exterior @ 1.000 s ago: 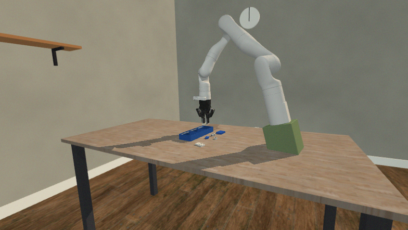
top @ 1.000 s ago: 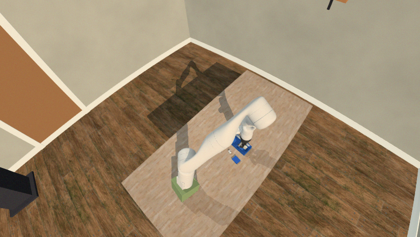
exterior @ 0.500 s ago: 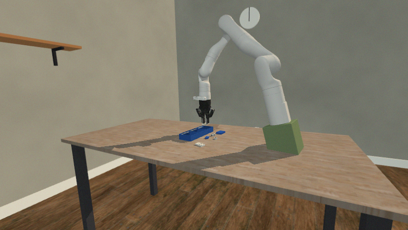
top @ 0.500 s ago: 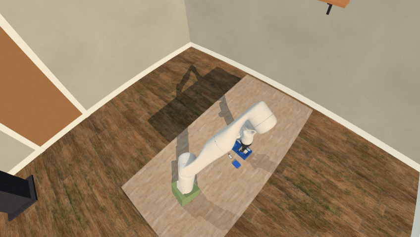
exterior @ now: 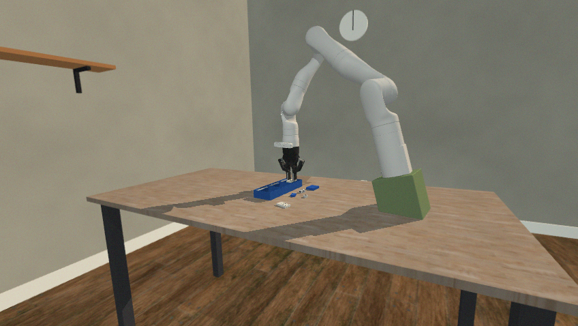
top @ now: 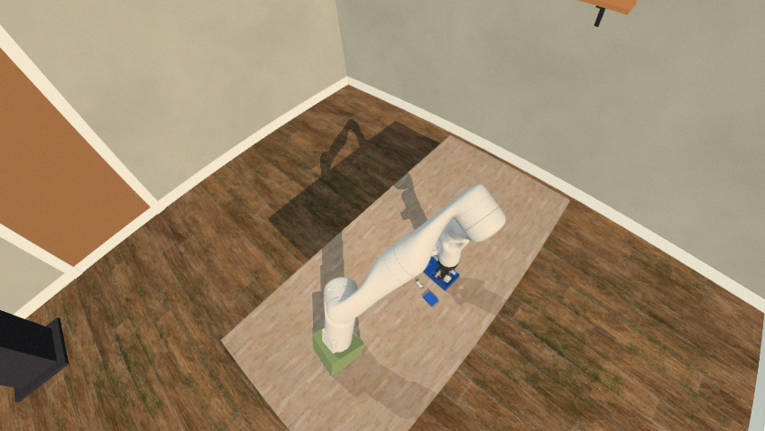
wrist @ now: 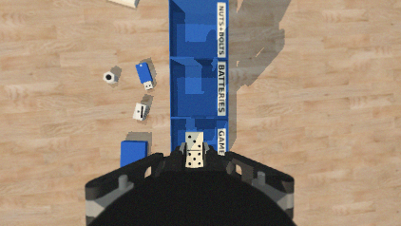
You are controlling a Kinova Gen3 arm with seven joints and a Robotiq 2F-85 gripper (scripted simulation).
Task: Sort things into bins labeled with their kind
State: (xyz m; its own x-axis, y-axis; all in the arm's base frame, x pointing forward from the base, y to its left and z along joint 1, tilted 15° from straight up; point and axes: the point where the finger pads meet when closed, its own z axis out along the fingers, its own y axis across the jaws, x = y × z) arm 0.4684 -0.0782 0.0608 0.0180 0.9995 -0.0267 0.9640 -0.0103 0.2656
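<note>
The white tile is 2 cm below my hand. The rest, counted from my hand: flat blue block: 10 cm behind, 2 cm to the right, 5 cm below; then grey ring: 13 cm behind, 11 cm to the left, 5 cm below.
</note>
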